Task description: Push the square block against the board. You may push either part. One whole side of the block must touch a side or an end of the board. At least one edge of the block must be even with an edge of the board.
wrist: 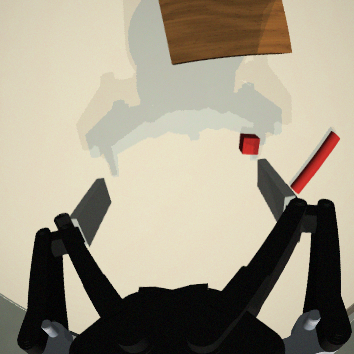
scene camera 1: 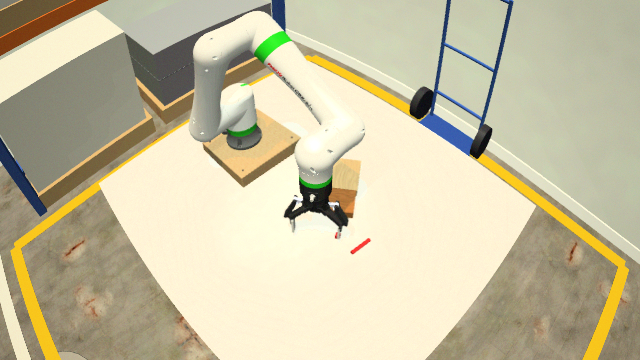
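Where they show: gripper, fingertip midpoint: (wrist: 180,181) (scene camera 1: 316,233); arm's base, origin of the base link: (scene camera 1: 244,137).
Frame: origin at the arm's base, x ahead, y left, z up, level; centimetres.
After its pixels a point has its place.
Note:
The square block, dark orange-brown wood (scene camera 1: 344,195) @[x 46.6, y 11.3, z -2.0 cm] (wrist: 227,30) @[x 49.0, y 6.4, z -2.0 cm], lies flat on the pale mat, partly behind the gripper in the scene view and cut off by the top edge in the wrist view. The light wood board (scene camera 1: 347,172) @[x 39.3, y 19.5, z -2.0 cm] lies at the block's far side; the two appear to meet there, with right edges roughly in line. The arm hides their left parts, and I cannot tell if there is a thin gap. The board does not show in the wrist view. My gripper (scene camera 1: 316,232) @[x 52.6, y -6.6, z -1.7 cm] (wrist: 180,181) @[x 52.6, y -6.6, z -1.7 cm] is open and empty, above the mat on the block's near left side.
A small red cube (scene camera 1: 336,235) @[x 56.7, y -1.3, z -3.6 cm] (wrist: 249,144) @[x 56.5, y -0.7, z -3.5 cm] lies near the right finger. A red stick (scene camera 1: 360,246) @[x 65.1, y 1.8, z -3.9 cm] (wrist: 317,162) @[x 64.6, y 2.2, z -3.8 cm] lies to its right. The robot's wooden base (scene camera 1: 272,145) @[x 12.0, y 5.7, z 0.5 cm] is at the back left. A blue hand truck (scene camera 1: 447,134) stands by the wall.

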